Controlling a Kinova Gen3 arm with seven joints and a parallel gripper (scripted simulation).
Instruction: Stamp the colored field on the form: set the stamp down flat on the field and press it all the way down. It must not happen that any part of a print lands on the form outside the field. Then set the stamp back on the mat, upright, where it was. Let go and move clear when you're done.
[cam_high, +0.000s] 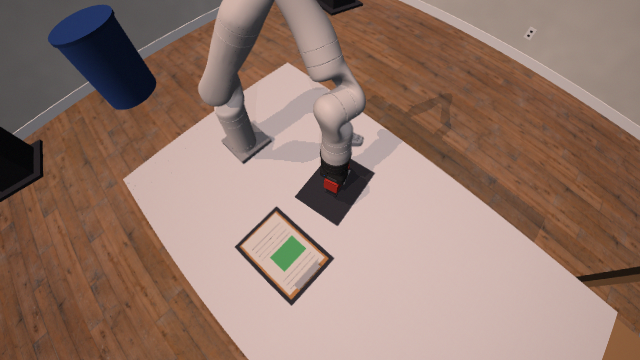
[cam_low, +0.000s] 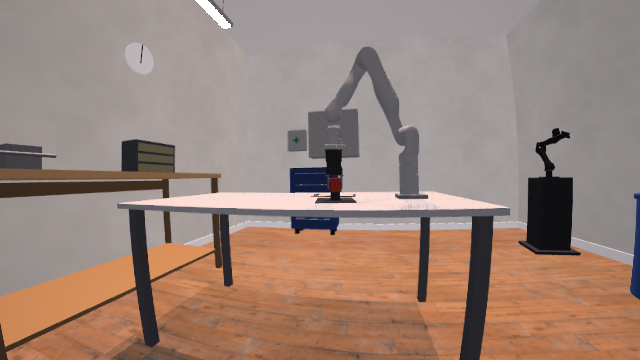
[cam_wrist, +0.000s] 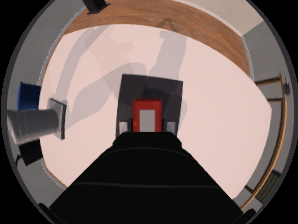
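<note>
My gripper is now 20 mm above the red stamp. From my hand the other things lie so: dark mat (70 mm below); then form (110 mm ahead, 260 mm to the right, 70 mm below).
</note>
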